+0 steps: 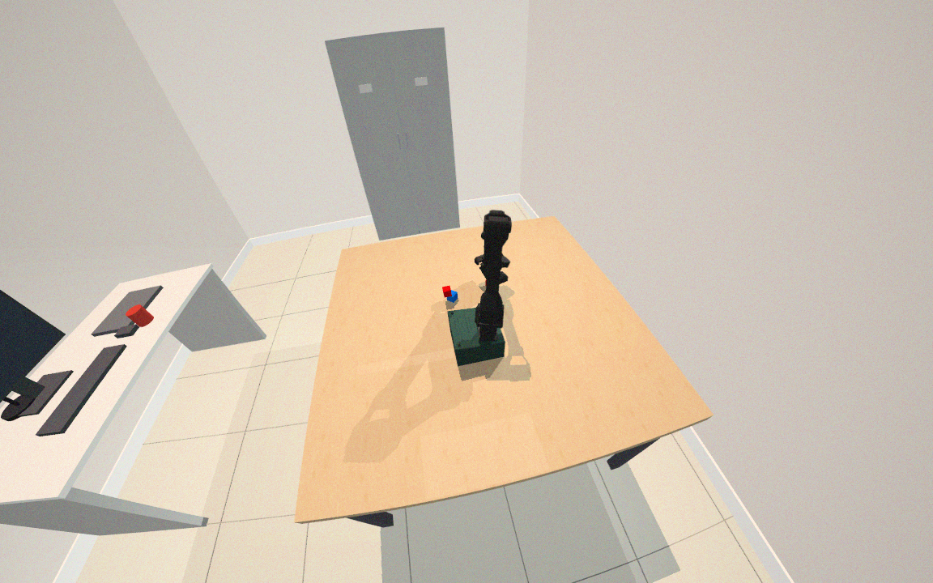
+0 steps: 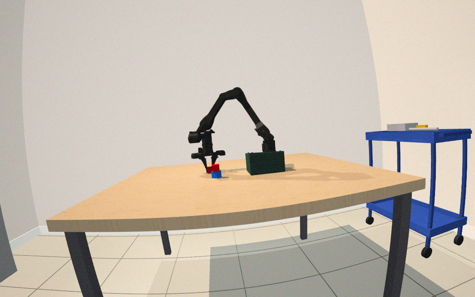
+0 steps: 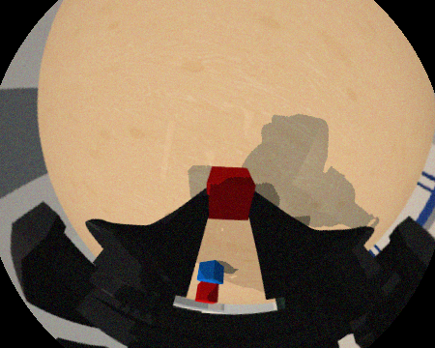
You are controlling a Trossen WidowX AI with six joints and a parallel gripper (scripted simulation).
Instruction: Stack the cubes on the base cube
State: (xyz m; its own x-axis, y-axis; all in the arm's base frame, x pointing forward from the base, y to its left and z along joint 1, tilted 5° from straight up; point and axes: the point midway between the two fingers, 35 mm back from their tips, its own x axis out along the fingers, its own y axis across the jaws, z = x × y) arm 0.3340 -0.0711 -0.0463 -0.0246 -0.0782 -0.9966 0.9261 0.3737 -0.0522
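Now: the blue cube 50 mm behind my gripper tip and 180 mm to the left of it.
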